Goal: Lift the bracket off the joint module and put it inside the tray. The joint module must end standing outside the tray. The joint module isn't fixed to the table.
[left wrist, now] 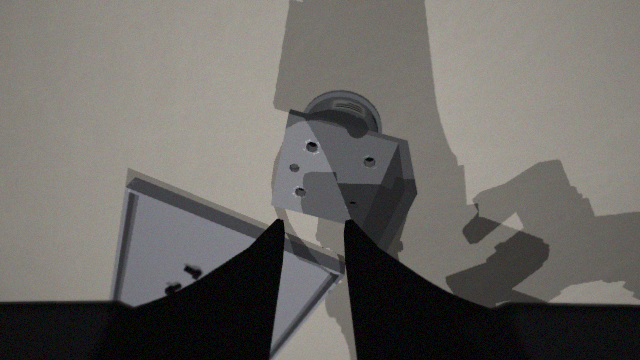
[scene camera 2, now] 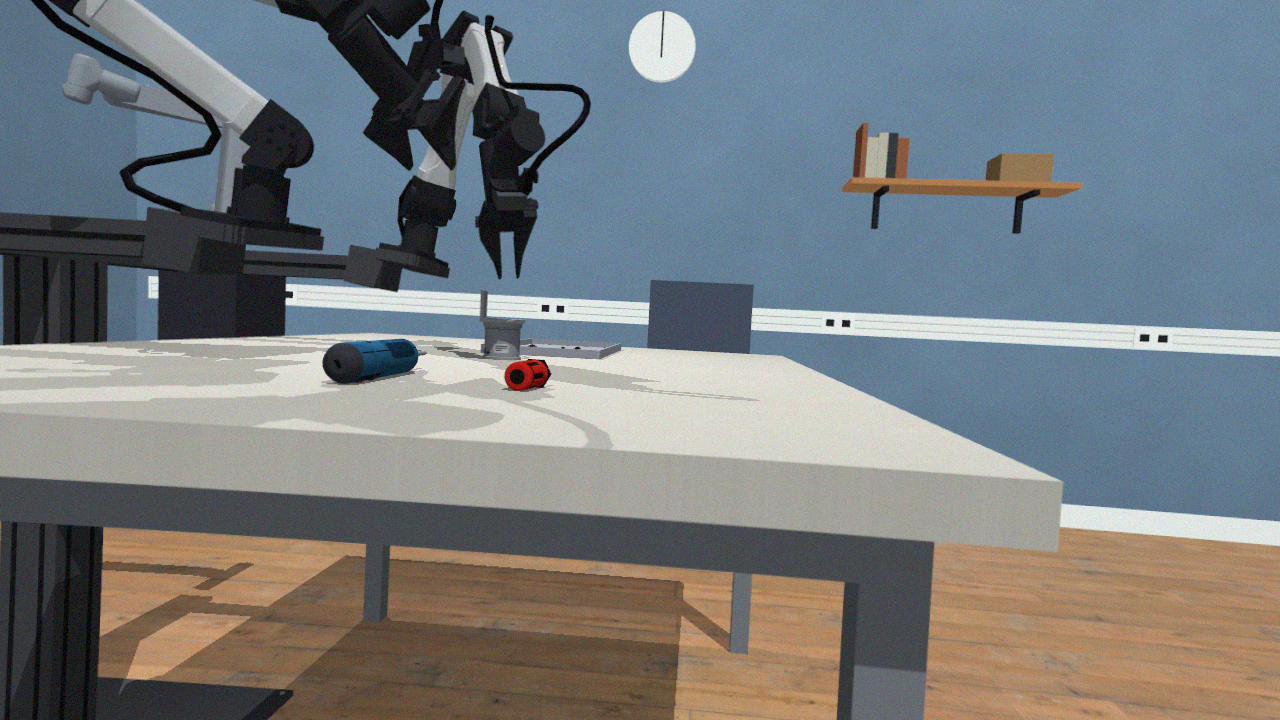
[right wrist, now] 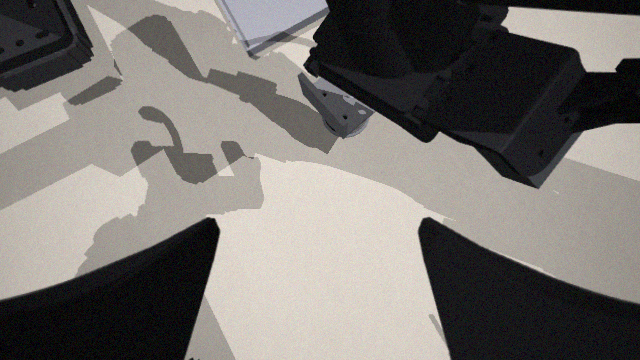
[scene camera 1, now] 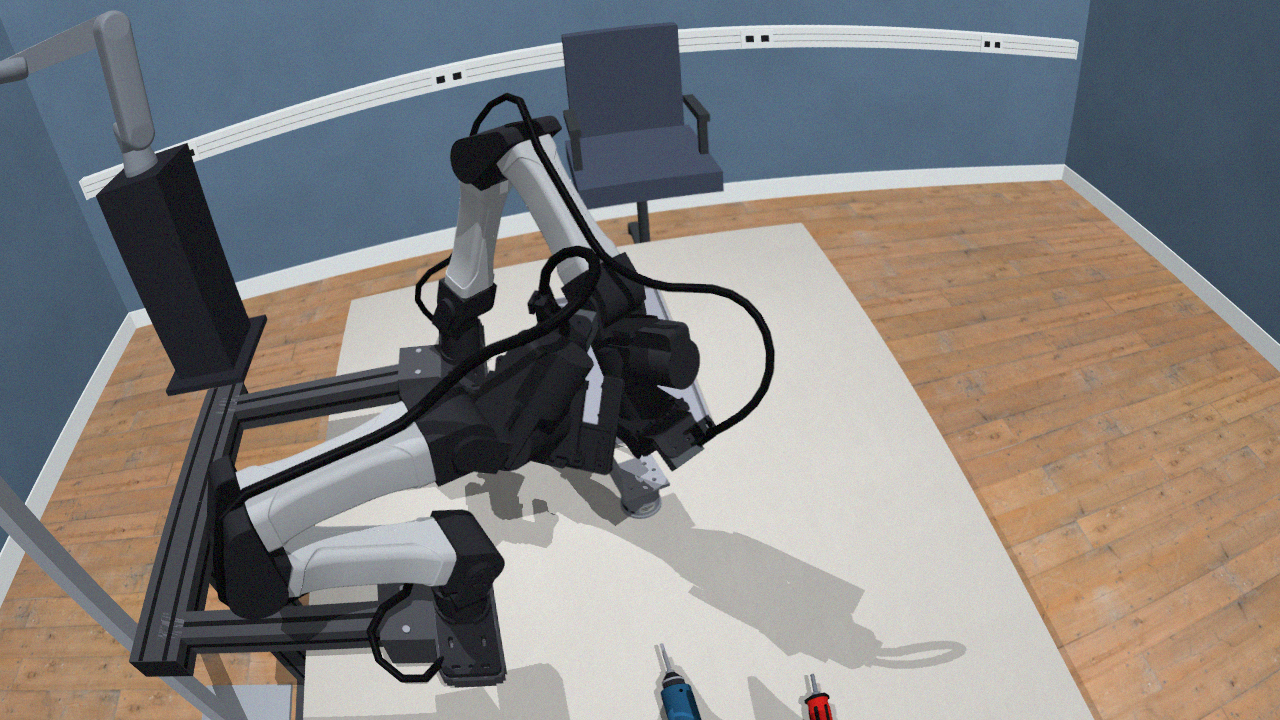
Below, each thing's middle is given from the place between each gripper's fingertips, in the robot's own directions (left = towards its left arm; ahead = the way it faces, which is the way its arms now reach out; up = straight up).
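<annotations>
I have my left hand (scene camera 2: 509, 278) 70 mm above the grey bracket (scene camera 1: 632, 473), 10 mm past it and 20 mm to the right of it. Counted from my left hand, the joint module (scene camera 2: 502, 340) is 110 mm below, 10 mm behind and 20 mm to the left, while the tray (scene camera 1: 595, 377) is 130 mm below and 370 mm to the left.
My right gripper is 220 mm above the grey bracket, 80 mm short of it and 130 mm to the right of it. Counted from my right hand, the joint module is 260 mm below, 80 mm ahead and 130 mm to the left, and the tray is 280 mm below, 100 mm ahead and 470 mm to the left. Going by its middle, the grey bracket is nearer to my left hand than to my right gripper.
</annotations>
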